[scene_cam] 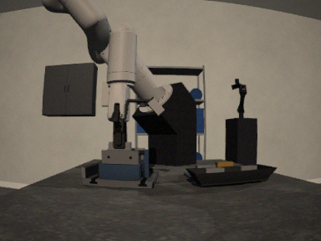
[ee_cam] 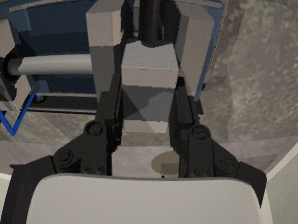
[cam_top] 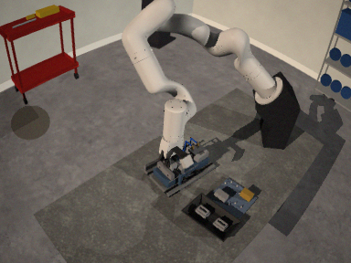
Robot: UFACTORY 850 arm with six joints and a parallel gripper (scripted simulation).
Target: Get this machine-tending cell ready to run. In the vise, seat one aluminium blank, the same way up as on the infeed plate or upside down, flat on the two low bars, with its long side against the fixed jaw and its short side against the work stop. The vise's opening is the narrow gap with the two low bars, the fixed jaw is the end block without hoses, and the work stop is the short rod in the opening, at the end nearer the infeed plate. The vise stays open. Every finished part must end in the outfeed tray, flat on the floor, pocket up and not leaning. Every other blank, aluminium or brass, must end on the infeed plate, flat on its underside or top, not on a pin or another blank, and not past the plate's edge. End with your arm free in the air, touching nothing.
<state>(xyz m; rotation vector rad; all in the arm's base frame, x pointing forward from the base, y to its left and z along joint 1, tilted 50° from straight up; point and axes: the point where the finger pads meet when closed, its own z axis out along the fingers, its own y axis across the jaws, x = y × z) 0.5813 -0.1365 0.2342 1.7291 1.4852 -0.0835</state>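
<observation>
The vise lies 7 cm behind my hand, 3 cm to the left of it and 8 cm below it. Also, from my hand: brass blank: 9 cm behind, 38 cm to the left, 10 cm below.
</observation>
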